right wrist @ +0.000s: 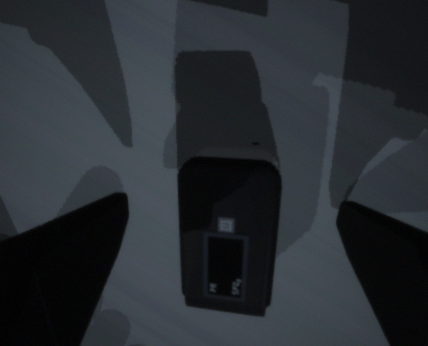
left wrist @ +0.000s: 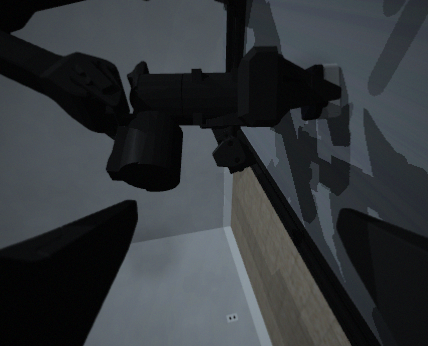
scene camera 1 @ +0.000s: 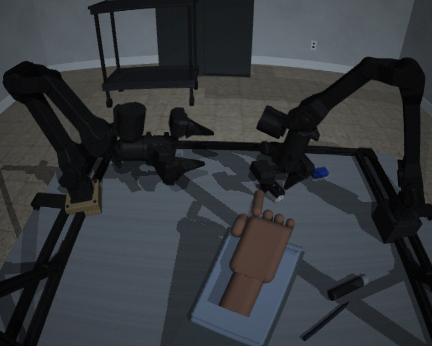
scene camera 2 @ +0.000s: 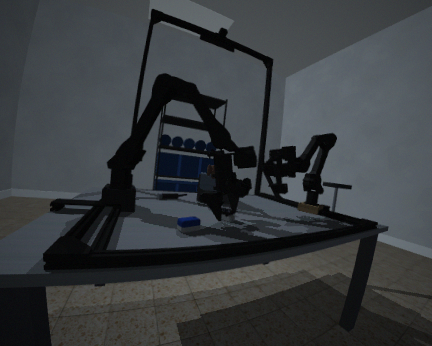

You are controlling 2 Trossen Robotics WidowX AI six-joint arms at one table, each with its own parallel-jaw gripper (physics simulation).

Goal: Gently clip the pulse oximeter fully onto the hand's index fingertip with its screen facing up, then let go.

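Observation:
The pulse oximeter (scene camera 1: 276, 194) (scene camera 2: 229, 218) (right wrist: 230, 200), dark on top with a pale lower part, is near the hand's index fingertip (scene camera 1: 258, 196) in scene camera 1, a little to its right and apart from it. Its screen faces the right wrist camera. My right gripper (scene camera 1: 278, 187) (right wrist: 234, 208) is open around the oximeter, with a gap on each side in the right wrist view. The brown hand (scene camera 1: 260, 250) lies palm-down or palm-up, I cannot tell which, with its index finger extended. My left gripper (scene camera 1: 208, 148) (left wrist: 237, 213) is open and empty, away from the hand.
The hand rests on a light blue tray-like base (scene camera 1: 277, 300). A blue and white block (scene camera 1: 320, 173) (scene camera 2: 188, 223) lies beyond the right gripper. A dark cylinder (scene camera 1: 347, 287) and a thin pen (scene camera 1: 325, 320) lie right of the base. A black frame bar (scene camera 1: 220, 145) runs along the far table edge.

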